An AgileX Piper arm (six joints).
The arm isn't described. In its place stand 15 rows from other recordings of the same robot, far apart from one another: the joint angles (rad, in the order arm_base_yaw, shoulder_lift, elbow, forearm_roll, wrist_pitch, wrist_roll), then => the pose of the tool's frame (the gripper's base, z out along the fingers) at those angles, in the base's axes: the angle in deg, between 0 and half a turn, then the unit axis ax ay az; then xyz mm.
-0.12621 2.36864 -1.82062 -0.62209 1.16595 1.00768 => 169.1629 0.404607 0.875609 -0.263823 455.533 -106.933 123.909
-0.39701 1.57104 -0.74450 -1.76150 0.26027 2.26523 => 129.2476 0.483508 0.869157 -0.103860 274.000 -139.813 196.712
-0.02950 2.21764 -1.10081 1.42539 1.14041 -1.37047 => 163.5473 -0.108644 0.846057 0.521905 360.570 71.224 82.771
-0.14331 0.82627 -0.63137 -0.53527 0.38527 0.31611 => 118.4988 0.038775 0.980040 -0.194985 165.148 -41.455 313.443
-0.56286 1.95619 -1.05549 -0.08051 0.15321 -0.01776 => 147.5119 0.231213 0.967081 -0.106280 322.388 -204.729 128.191
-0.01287 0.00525 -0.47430 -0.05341 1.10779 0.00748 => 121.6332 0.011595 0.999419 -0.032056 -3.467 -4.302 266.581
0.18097 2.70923 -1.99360 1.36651 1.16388 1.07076 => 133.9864 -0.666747 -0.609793 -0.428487 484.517 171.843 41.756
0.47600 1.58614 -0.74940 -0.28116 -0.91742 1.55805 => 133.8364 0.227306 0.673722 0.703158 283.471 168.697 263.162
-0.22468 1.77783 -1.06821 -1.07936 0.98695 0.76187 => 168.9411 0.150110 0.897657 -0.414342 308.988 -139.282 204.753
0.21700 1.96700 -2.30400 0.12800 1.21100 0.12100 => 137.1760 -0.049741 0.989382 0.136564 415.676 102.778 428.064
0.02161 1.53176 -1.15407 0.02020 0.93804 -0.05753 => 160.3747 -0.034997 0.999369 0.006072 304.550 8.065 270.230
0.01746 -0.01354 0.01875 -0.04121 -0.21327 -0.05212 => 73.1839 -0.060709 0.997089 -0.046132 52.250 1.706 226.700
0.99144 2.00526 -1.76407 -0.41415 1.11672 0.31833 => 152.7572 -0.388577 0.918873 -0.068409 264.607 344.336 266.074
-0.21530 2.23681 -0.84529 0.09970 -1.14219 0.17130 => 99.5034 0.249581 0.967246 -0.046314 370.930 -89.552 70.283
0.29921 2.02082 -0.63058 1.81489 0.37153 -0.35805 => 177.1765 -0.509679 -0.823696 -0.248500 253.607 111.779 44.832
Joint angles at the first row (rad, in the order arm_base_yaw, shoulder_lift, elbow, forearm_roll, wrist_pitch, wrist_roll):
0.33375 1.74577 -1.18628 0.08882 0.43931 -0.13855
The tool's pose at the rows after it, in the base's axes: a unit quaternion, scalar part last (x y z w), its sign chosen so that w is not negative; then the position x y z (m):
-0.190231 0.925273 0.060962 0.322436 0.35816 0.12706 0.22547
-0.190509 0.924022 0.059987 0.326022 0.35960 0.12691 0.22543
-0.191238 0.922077 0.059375 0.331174 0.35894 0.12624 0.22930
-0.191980 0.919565 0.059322 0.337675 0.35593 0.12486 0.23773
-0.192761 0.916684 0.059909 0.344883 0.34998 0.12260 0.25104
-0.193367 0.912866 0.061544 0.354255 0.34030 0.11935 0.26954
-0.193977 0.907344 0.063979 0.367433 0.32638 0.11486 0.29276
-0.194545 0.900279 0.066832 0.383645 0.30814 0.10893 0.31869
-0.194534 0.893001 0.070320 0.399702 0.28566 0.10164 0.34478
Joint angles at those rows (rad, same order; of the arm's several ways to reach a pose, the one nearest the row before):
0.33242 1.76019 -1.19334 0.08615 0.42465 -0.13935
0.33121 1.76337 -1.19587 0.08363 0.41673 -0.14008
0.33039 1.75384 -1.19665 0.08077 0.41637 -0.14086
0.32960 1.73018 -1.19686 0.07807 0.42656 -0.14136
0.32884 1.69107 -1.19722 0.07595 0.45066 -0.14174
0.32847 1.63462 -1.19732 0.07501 0.48695 -0.14183
0.32846 1.56109 -1.19732 0.07449 0.53179 -0.14184
0.32845 1.47433 -1.19732 0.07409 0.58305 -0.14186
0.32844 1.37904 -1.19730 0.07453 0.64271 -0.14043

